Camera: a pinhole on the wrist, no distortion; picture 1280 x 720 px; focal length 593.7 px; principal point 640.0 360.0 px. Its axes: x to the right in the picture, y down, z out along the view. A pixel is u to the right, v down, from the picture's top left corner.
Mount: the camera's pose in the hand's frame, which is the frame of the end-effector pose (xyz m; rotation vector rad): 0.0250 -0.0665 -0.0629 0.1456 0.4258 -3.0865
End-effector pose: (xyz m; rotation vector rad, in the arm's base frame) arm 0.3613 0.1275 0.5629 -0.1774 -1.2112 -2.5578
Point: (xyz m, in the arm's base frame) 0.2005 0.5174 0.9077
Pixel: 443.0 155.2
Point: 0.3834 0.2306 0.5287
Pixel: 947.1 253.5
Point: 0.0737 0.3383 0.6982
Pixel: 117.3 308.3
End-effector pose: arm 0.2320 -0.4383 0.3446 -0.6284 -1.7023 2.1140
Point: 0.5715 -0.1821 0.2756
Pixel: behind the camera
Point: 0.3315 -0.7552 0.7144
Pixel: 1058.7 529.1
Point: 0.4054 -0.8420 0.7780
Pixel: 1143.2 539.7
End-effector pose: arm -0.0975 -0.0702 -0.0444 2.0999 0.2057 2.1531
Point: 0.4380 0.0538 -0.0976
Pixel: 651.1 257.7
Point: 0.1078 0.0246 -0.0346
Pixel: 589.7 249.1
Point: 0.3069 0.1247 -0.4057
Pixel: 991.5 413.2
